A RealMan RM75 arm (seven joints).
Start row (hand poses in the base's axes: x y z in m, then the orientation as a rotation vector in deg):
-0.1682, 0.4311, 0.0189, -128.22, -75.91, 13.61
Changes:
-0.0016, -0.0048, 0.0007, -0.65, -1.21, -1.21
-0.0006, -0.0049, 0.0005, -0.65, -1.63, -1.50
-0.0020, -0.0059, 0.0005, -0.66, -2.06, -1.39
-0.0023, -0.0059, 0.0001, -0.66, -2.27, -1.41
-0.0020, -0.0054, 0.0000, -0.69, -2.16, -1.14
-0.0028, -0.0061, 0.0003, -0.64, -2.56, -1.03
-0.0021, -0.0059, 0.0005, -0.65, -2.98, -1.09
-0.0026, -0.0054, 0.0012, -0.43, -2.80, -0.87
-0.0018, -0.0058, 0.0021, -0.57, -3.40, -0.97
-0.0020, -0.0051, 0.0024, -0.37, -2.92, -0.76
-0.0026, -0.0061, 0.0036, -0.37, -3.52, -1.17
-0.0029, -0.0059, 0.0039, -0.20, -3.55, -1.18
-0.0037, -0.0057, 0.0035, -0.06, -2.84, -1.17
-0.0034, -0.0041, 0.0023, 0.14, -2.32, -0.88
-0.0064, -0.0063, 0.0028, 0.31, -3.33, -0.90
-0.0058, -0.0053, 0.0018, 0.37, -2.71, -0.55
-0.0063, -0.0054, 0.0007, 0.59, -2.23, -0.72
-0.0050, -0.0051, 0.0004, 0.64, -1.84, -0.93
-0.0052, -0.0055, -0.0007, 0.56, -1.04, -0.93
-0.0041, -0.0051, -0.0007, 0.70, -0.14, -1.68
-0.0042, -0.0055, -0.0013, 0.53, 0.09, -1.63
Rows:
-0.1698, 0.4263, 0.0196, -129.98, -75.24, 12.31
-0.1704, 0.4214, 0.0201, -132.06, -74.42, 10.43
-0.1724, 0.4155, 0.0206, -134.22, -73.91, 8.07
-0.1747, 0.4096, 0.0207, -136.44, -73.43, 5.43
-0.1767, 0.4042, 0.0207, -138.45, -73.20, 2.98
-0.1795, 0.3981, 0.0210, -140.44, -73.23, 0.00
-0.1816, 0.3922, 0.0215, -142.55, -73.32, -3.56
-0.1842, 0.3868, 0.0227, -144.23, -73.49, -7.03
-0.1860, 0.3810, 0.0248, -146.17, -73.77, -11.27
-0.1880, 0.3759, 0.0272, -147.62, -74.01, -15.03
-0.1906, 0.3698, 0.0308, -149.39, -73.88, -19.72
-0.1935, 0.3639, 0.0347, -150.93, -73.59, -24.63
-0.1972, 0.3582, 0.0382, -152.16, -72.96, -28.69
-0.2006, 0.3541, 0.0405, -152.89, -72.39, -32.12
-0.2070, 0.3478, 0.0433, -153.46, -71.90, -37.09
-0.2128, 0.3425, 0.0451, -153.59, -71.60, -41.19
-0.2191, 0.3371, 0.0458, -153.62, -70.79, -44.73
-0.2241, 0.3320, 0.0462, -153.75, -69.56, -47.75
-0.2293, 0.3265, 0.0455, -153.98, -68.20, -49.59
-0.2334, 0.3214, 0.0448, -154.79, -65.61, -50.27
-0.2376, 0.3159, 0.0435, -155.69, -63.15, -50.54

